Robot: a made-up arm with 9 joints.
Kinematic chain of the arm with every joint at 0, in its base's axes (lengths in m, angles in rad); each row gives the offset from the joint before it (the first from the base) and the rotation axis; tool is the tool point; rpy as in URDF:
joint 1: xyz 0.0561 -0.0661 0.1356 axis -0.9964 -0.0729 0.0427
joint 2: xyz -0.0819 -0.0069 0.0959 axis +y
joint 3: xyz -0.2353 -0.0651 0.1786 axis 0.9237 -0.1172 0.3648
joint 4: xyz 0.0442 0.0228 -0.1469 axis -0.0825 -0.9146 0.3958
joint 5: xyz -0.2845 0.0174 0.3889 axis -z
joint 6: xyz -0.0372 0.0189 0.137 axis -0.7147 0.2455 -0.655
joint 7: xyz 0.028 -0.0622 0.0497 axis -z
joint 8: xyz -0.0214 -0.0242 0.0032 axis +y
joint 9: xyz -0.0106 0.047 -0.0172 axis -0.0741 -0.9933 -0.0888
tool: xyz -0.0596 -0.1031 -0.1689 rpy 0 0 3.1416
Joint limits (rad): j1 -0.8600..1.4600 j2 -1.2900..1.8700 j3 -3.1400..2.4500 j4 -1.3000..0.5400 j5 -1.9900..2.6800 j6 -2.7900..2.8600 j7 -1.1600..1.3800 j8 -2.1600..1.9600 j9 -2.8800..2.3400
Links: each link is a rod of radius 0.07 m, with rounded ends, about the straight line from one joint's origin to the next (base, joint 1, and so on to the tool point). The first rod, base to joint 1, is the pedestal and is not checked.
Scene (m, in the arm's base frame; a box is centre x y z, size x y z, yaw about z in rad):
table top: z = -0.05
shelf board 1: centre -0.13 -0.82 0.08 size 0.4 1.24 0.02 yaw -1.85
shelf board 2: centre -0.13 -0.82 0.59 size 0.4 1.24 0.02 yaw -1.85
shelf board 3: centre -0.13 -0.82 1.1 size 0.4 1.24 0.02 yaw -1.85
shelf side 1: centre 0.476 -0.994 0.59 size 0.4 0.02 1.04 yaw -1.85
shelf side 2: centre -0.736 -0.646 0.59 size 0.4 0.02 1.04 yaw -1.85
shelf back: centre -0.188 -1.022 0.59 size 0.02 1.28 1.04 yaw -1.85
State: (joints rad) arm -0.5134 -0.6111 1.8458 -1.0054 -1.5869 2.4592 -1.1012 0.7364 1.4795
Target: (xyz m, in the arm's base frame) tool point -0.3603 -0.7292 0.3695
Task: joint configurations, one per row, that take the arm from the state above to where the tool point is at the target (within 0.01 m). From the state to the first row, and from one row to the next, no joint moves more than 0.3 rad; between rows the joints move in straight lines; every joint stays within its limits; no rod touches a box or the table.
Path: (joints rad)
1: -0.4280 -0.7249 1.6134 -0.9167 -1.5477 2.5174 -1.0816 0.7571 1.4736
2: -0.3425 -0.8388 1.3810 -0.8279 -1.5085 2.5755 -1.0621 0.7779 1.4678
3: -0.2571 -0.9526 1.1486 -0.7392 -1.4693 2.6337 -1.0425 0.7986 1.4619

